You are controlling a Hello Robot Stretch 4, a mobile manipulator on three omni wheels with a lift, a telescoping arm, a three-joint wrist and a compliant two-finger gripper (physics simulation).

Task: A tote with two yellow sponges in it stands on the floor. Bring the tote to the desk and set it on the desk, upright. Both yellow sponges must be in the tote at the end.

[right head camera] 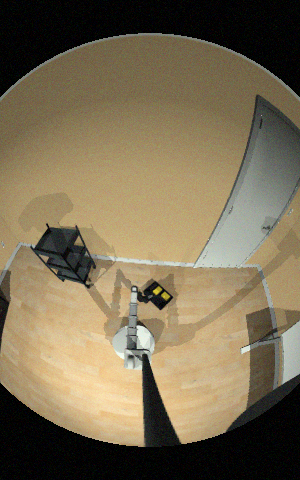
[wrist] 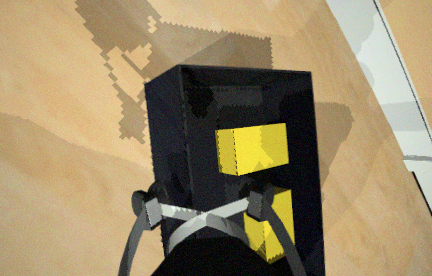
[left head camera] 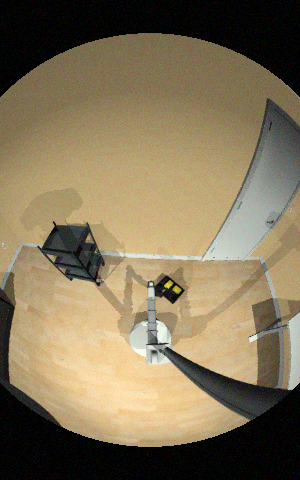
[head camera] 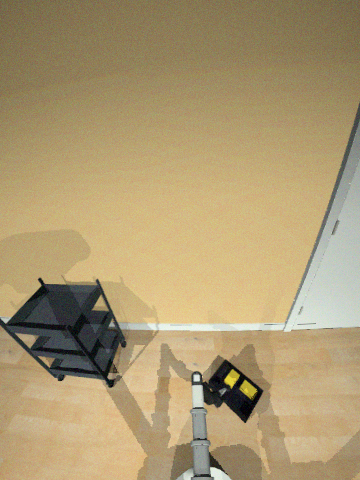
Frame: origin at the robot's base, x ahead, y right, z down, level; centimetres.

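Where they show: gripper, fingertip midpoint: (right head camera: pixel 151 297) (wrist: pixel 203 192) (left head camera: pixel 163 291) (head camera: pixel 224 393).
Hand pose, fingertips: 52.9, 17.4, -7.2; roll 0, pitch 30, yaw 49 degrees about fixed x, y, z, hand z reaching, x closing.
Things, the pixels of their top centre, and the offset from my fingertips, as dx, dy, dz. "spot": a spot on its surface instead.
- black tote, middle of its top: (wrist: pixel 269 197) (head camera: pixel 235 385) (right head camera: pixel 157 293) (left head camera: pixel 170 287) +4.2, +8.0, +0.0
- dark shelf cart, surface spot: (head camera: pixel 60 302) spot: +33.0, -104.2, -56.3
The black tote (head camera: pixel 241 404) (left head camera: pixel 171 298) (right head camera: pixel 160 303) (wrist: pixel 167 120) stands upright on the floor. Two yellow sponges lie in it: one sponge (head camera: pixel 248 389) (left head camera: pixel 176 289) (right head camera: pixel 165 296) (wrist: pixel 260 150) is farther from the gripper, the other sponge (head camera: pixel 232 378) (left head camera: pixel 169 284) (right head camera: pixel 157 290) (wrist: pixel 284 205) is partly behind the right finger in the wrist view. My gripper (head camera: pixel 222 391) (left head camera: pixel 163 290) (right head camera: pixel 149 297) (wrist: pixel 203 192) is open. Its fingers stand apart across the tote's near long wall, one fingertip on the outer side, one over the inside. Whether they touch the wall is unclear.
A dark shelf cart (head camera: pixel 60 302) (left head camera: pixel 70 237) (right head camera: pixel 56 240) stands at the left near the wall. A white door (head camera: pixel 335 270) (left head camera: pixel 250 200) is at the right. A white piece of furniture (left head camera: pixel 296 350) (right head camera: pixel 295 347) shows at the right edge; whether it is the desk is unclear.
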